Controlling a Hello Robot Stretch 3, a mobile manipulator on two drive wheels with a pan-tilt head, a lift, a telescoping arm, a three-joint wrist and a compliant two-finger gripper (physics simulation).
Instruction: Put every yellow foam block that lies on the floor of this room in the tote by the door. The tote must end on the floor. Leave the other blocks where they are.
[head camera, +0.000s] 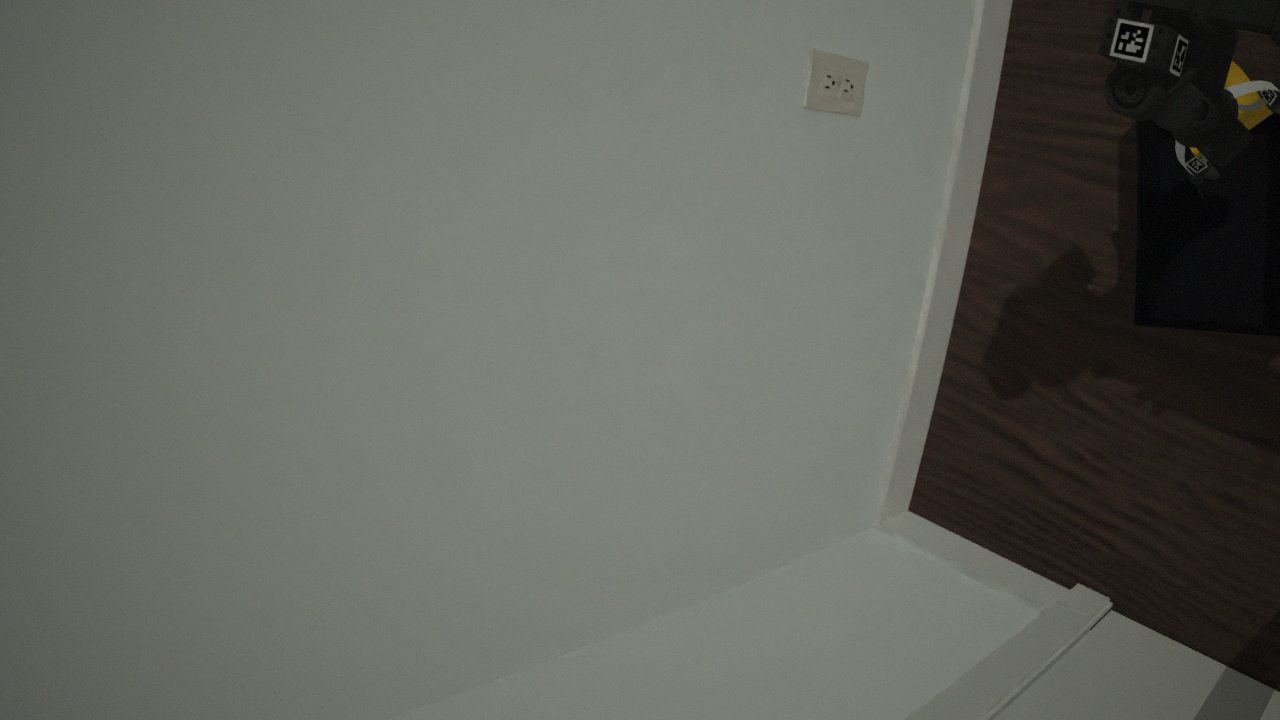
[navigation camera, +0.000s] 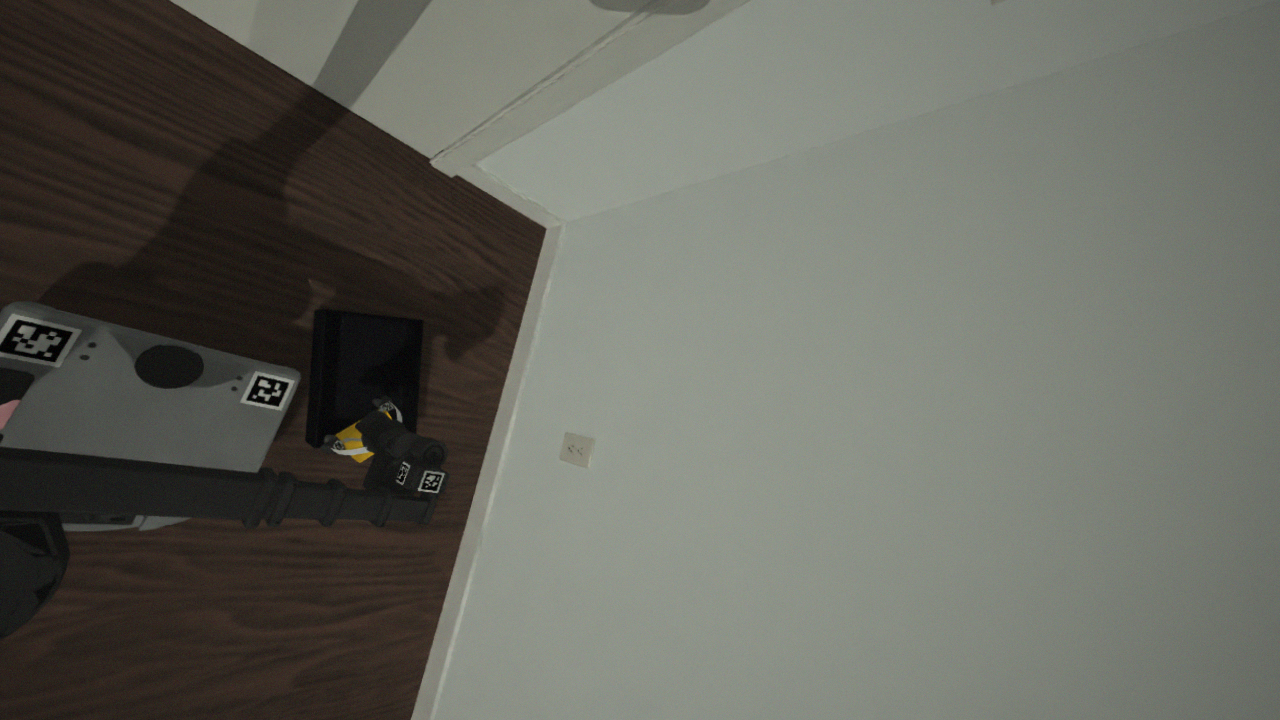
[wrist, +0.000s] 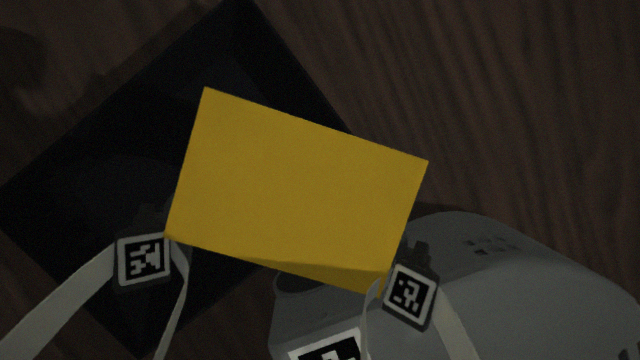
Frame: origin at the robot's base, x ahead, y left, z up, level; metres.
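Where they show: gripper, between the fingertips: (navigation camera: 354, 422); robot's base, origin of its link: (navigation camera: 169, 364).
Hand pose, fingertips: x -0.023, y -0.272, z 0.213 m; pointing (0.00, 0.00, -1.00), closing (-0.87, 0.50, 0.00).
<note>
Things, the pixels of their top centre, and the offset from my fingertips.
- yellow foam block, centre of its top: (head camera: 1213, 109) (navigation camera: 373, 436) 0.015 m back, 0.026 m right, 0.055 m up
- black tote, centre of its top: (head camera: 1213, 210) (navigation camera: 373, 379) 0.095 m ahead, 0.033 m right, 0.113 m down
- outlet, centre of its top: (head camera: 808, 78) (navigation camera: 591, 454) 0.058 m ahead, 0.430 m right, 0.244 m up
A yellow foam block (head camera: 1255, 117) (navigation camera: 349, 432) (wrist: 300, 185) is held between the two fingertips of my gripper (head camera: 1231, 129) (navigation camera: 361, 426) (wrist: 291, 228), which is shut on it. The block is tilted in the wrist view and its broad face fills the middle. The black tote (head camera: 1142, 268) (navigation camera: 322, 376) (wrist: 272, 55) stands on the floor, below the block. In the navigation camera view the block overlaps the tote's near end, and in the wrist view it covers part of the tote. Most of the tote's inside is dark. No other yellow block shows.
My grey base (navigation camera: 205, 429) (wrist: 475, 270) is close beside the tote. My extended arm (navigation camera: 205, 492) reaches toward the long wall (head camera: 537, 313) (navigation camera: 850, 402), which has an outlet (head camera: 835, 82) (navigation camera: 577, 449). A white panel with a frame stands past the corner. A pink patch (navigation camera: 7, 415) shows at the left edge.
</note>
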